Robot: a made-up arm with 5 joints.
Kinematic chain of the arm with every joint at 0, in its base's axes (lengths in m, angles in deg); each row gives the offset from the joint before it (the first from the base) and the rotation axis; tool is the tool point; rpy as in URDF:
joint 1: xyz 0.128 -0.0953 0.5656 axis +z
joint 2: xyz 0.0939 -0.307 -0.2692 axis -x
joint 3: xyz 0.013 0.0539 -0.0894 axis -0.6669 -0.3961 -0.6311
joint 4: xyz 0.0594 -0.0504 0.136 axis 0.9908 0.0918 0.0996
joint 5: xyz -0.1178 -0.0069 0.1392 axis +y
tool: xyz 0.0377 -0.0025 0.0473 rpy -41.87 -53 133.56
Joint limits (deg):
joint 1: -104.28..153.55
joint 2: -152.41..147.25
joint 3: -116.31..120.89
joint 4: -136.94..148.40
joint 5: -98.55..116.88
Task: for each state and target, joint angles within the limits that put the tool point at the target. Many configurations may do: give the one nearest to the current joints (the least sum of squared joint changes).
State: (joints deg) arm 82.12 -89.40 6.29 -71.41 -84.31
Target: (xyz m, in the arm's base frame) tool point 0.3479 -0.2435 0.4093
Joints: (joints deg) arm 56.88 -68.74 -20.75 -109.06 -98.55
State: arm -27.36 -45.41 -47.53 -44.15 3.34
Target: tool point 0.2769 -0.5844 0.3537
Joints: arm -8.50 -48.92 -57.68 -35.57 4.36
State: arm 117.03 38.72 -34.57 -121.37 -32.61
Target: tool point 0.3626 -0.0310 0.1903
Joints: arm 97.26 43.72 -40.78 -127.20 -38.61
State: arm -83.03 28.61 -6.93 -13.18 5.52
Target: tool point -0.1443 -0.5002 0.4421
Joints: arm -65.29 9.96 -44.89 6.10 14.74
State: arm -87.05 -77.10 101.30 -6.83 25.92
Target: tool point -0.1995 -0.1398 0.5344
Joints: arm -82.40 -62.08 67.57 21.66 52.53
